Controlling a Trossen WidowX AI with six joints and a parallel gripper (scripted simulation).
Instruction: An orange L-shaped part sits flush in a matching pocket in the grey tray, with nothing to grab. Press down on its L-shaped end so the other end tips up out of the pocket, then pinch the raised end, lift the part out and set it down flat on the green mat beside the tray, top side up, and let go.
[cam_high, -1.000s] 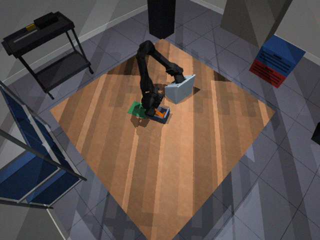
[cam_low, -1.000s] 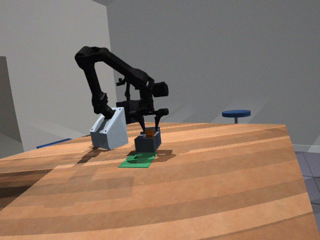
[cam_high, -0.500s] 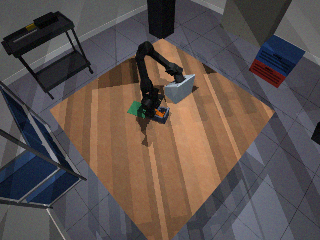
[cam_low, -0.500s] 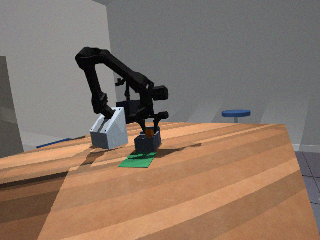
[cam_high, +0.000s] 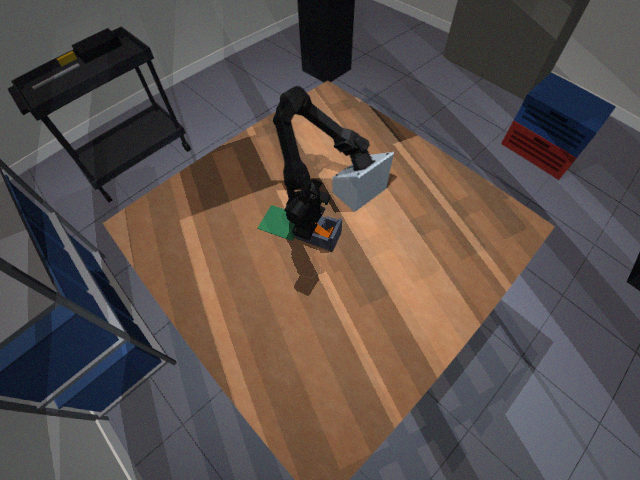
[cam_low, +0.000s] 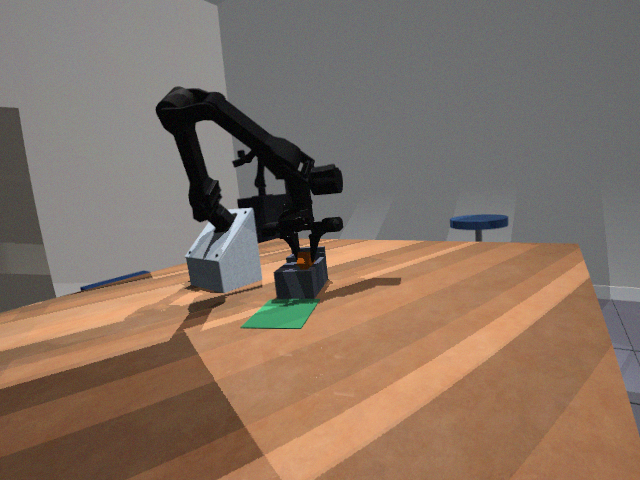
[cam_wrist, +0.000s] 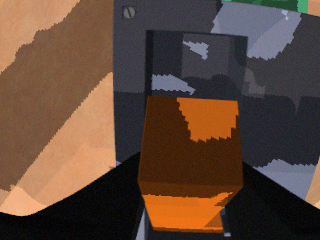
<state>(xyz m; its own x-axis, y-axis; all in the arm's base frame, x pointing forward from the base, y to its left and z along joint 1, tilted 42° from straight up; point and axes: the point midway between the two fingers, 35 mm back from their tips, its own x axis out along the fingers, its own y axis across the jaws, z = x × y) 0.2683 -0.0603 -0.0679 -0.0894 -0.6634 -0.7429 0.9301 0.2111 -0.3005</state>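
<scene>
Now: gripper tip 14 cm to the left of the green mat, 8 cm above it and 4 cm short of it. The rest, counted from my gripper tip: orange L-shaped part 3 cm to the left, 3 cm below, 3 cm behind.
</scene>
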